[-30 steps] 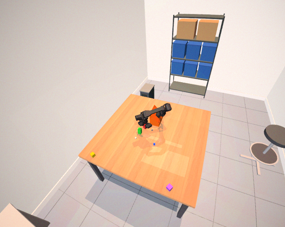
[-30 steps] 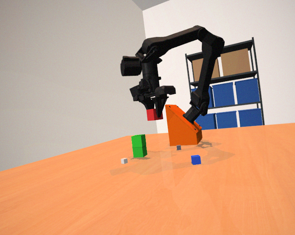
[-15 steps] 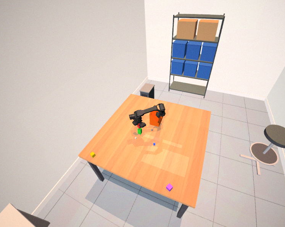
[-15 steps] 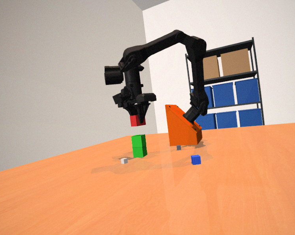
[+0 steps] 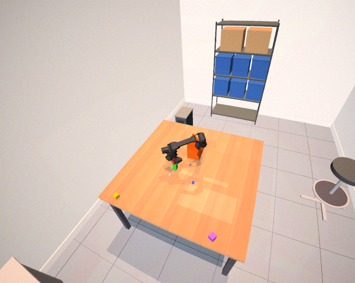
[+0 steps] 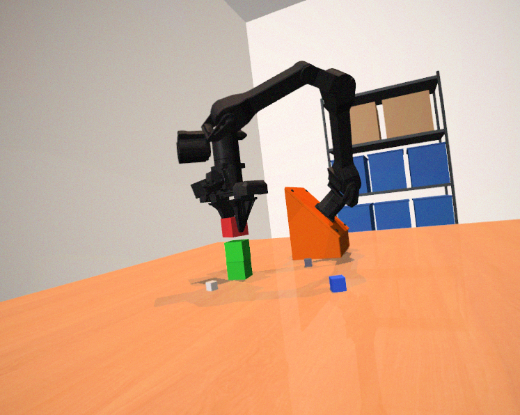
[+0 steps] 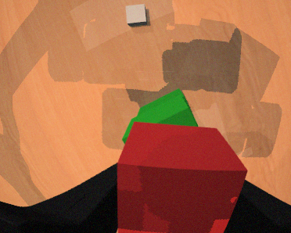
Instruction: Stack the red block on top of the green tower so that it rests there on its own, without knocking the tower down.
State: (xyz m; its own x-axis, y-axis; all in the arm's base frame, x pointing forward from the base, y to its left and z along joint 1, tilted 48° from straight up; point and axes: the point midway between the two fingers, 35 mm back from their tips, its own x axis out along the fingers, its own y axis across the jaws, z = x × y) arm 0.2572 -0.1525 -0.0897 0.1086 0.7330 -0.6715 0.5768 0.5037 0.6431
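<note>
Now: the white cube 90 mm ahead of my gripper tip, 30 mm to the right of it and 90 mm below it. The rest, counted from my gripper tip: dark grey cube 80 mm behind, 140 mm to the left, 90 mm below; then red block 10 mm above; then blue cube 130 mm ahead, 210 mm to the left, 90 mm below.
</note>
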